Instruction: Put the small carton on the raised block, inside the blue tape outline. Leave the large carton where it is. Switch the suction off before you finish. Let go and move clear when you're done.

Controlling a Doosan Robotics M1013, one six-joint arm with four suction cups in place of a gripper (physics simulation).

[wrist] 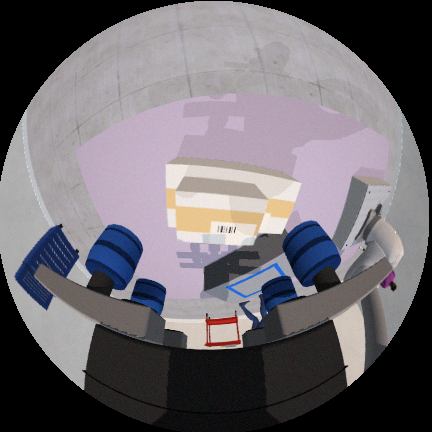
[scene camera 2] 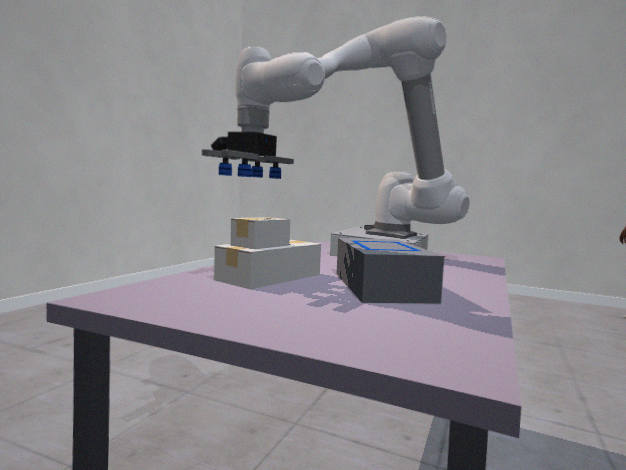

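Pixels of known places: hand, tool point: (wrist: 212,272) (scene camera 2: 251,176); arm's base, link origin: (wrist: 368,223) (scene camera 2: 391,234).
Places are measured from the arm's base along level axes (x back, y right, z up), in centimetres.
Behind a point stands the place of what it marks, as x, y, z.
The small carton (scene camera 2: 267,233) @[-81.7, 6.8, 4.9] (wrist: 217,210) @[-79.2, 13.6, 8.7] sits on top of the large carton (scene camera 2: 285,266) @[-77.3, 3.3, -4.7] (wrist: 282,207) @[-62.7, 9.5, 0.7], with tan tape on both. My gripper (scene camera 2: 250,177) @[-80.4, 14.5, 20.7] (wrist: 213,270) @[-80.4, 14.5, 20.7], four blue suction cups, hangs level above the small carton with a wide gap and holds nothing; it is open. The raised block (scene camera 2: 401,278) @[-77.9, -31.7, -3.2] (wrist: 215,294) @[-79.2, -27.6, 2.6] is a grey box on the table, to the right of the cartons in the scene view. The blue tape outline (scene camera 2: 386,249) @[-71.5, -25.0, 2.7] (wrist: 236,292) @[-70.9, -26.8, 2.8] is on its top, with no carton inside; a suction cup partly covers it in the wrist view.
The pink table (scene camera 2: 303,333) @[-111.1, -24.7, -9.4] (wrist: 120,175) @[-107.5, 16.8, -9.4] carries the cartons and block. The arm's base plinth (scene camera 2: 343,244) (wrist: 350,212) stands behind the block. In the wrist view a red frame (wrist: 223,343), a blue slatted object (wrist: 47,267) and a person's legs (wrist: 250,315) show beyond the table.
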